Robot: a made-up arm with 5 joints.
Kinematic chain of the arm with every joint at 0, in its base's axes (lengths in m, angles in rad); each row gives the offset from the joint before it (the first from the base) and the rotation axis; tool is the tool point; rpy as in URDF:
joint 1: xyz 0 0 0.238 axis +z
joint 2: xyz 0 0 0 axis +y
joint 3: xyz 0.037 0 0.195 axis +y
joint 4: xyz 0.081 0 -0.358 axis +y
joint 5: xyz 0.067 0 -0.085 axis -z
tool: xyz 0 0 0 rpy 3.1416 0 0
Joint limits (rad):
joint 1: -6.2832..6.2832
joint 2: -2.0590..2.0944
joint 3: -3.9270..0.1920
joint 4: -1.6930..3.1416
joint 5: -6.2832..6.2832
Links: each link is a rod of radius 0.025 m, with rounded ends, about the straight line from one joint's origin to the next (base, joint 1, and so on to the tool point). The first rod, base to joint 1, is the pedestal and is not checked.
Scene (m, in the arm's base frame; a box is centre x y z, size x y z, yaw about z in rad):
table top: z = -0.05
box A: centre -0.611 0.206 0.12 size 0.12 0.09 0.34 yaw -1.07
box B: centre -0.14 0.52 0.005 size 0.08 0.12 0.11 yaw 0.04
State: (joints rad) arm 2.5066 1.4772 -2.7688 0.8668 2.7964
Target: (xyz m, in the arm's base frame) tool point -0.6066 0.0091 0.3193
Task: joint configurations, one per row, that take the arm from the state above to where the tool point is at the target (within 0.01 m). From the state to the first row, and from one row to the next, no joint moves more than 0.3 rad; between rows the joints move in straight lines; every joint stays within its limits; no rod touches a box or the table.
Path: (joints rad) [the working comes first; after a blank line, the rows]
Joints at the target: 3.1266 1.1083 -2.7692 1.6681 2.7964
Straight joint move there: touches box A.

1: 2.5644 1.4101 -3.0124 0.9787 2.9004
2: 2.6222 1.3430 -3.2560 1.0905 3.0043
3: 2.6799 1.2759 -3.4996 1.2024 3.1083
4: 2.7377 1.2088 -3.7432 1.3143 3.2123
5: 2.8349 1.1837 -3.4997 1.4027 3.1083
6: 2.9322 1.1585 -3.2562 1.4912 3.0043
7: 3.0294 1.1334 -3.0127 1.5796 2.9004
8: 3.1266 1.1083 -2.7692 1.6681 2.7964

